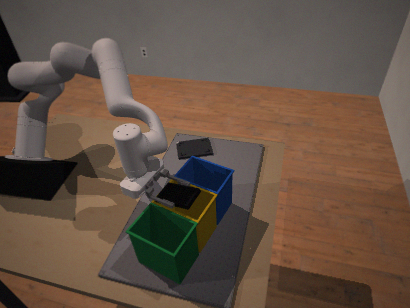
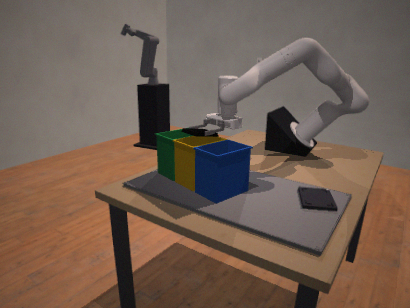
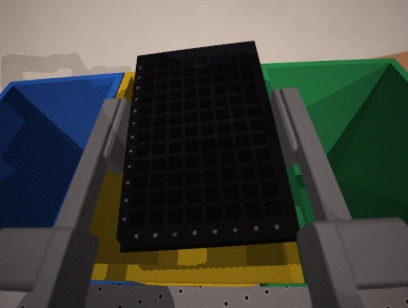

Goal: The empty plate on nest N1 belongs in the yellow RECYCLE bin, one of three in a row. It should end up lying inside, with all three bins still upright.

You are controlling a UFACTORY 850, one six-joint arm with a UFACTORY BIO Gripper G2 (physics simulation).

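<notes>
The black plate (image 1: 179, 196) (image 2: 197, 132) (image 3: 200, 165) has an empty grid of wells facing up. My gripper (image 1: 180, 193) (image 3: 202, 129) is shut on its two long sides. The plate is at about rim height over the mouth of the yellow bin (image 1: 207, 227) (image 2: 185, 167) (image 3: 200, 275), slightly tilted. The bin stands upright between the upright blue bin (image 1: 225, 201) (image 2: 222, 172) (image 3: 55, 107) and the upright green bin (image 1: 162, 255) (image 2: 166, 161) (image 3: 320, 90). The plate hides much of the yellow bin's inside. Any contact with its rim is unclear.
A flat dark nest (image 1: 195, 148) (image 2: 317, 198) lies on the grey mat (image 1: 245, 165) (image 2: 280, 210), beyond the blue bin; its label is unreadable. The mat lies on the wooden table (image 1: 30, 235) (image 2: 220, 240). Another arm stands on a black pedestal (image 2: 154, 115) in the background.
</notes>
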